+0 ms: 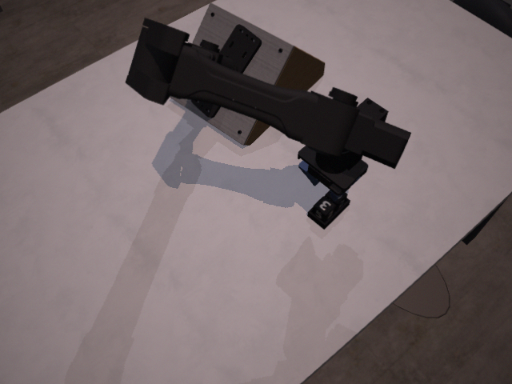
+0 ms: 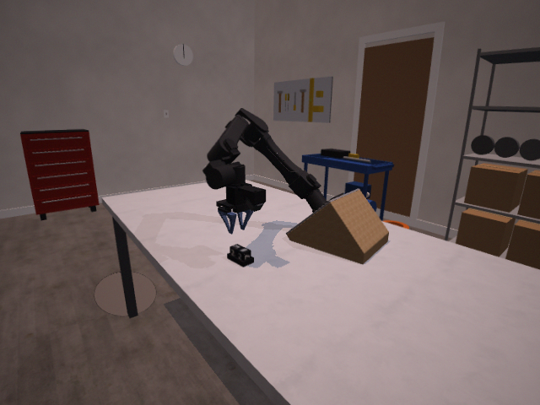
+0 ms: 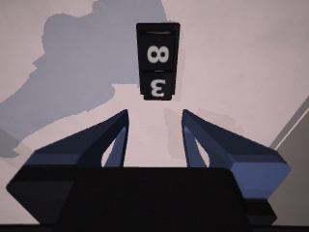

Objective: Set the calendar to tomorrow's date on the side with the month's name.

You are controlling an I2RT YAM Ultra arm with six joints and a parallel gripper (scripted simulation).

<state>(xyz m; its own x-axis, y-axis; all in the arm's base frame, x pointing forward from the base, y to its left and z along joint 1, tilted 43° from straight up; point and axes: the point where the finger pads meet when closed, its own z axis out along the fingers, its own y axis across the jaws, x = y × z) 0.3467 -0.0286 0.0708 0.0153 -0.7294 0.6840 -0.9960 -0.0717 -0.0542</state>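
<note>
My hand is 7 cm above the black cube. Round my hand: black tray 2 cm to the left, 9 cm below.
</note>
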